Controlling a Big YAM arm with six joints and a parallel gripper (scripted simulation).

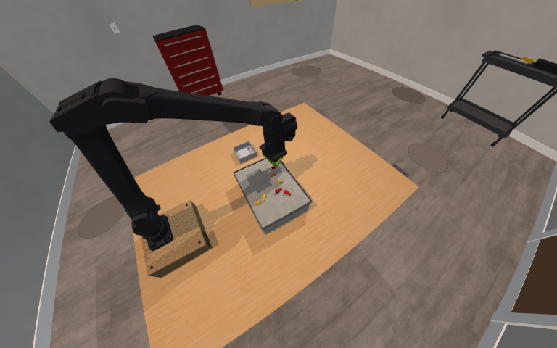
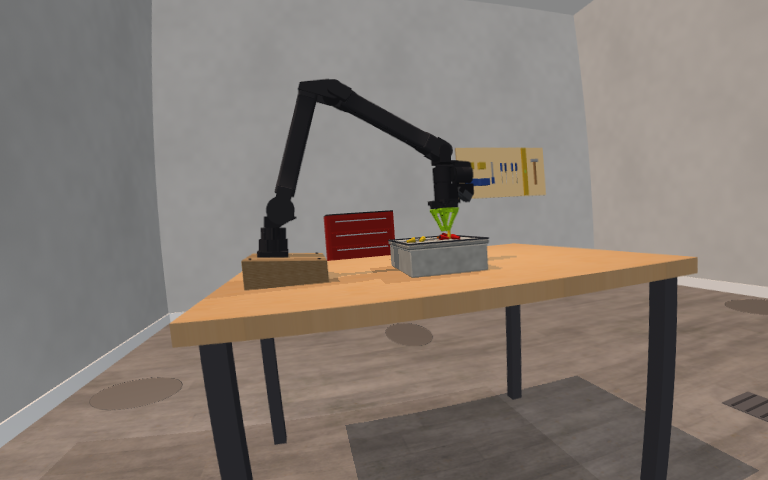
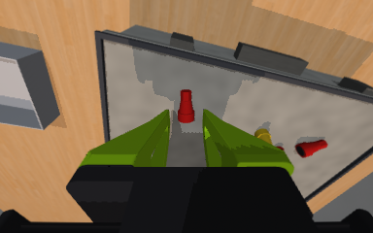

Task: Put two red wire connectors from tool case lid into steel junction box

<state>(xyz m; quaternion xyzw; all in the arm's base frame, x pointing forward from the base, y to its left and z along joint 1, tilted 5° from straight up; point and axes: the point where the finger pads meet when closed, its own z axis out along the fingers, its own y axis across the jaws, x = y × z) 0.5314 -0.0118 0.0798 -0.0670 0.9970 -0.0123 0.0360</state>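
Now: the orange connector 30 mm to the right of my hand, 30 mm behind it and 20 mm below it. The rest, counted from my hand: grey tool case 70 mm to the right, 70 mm behind, 50 mm below.
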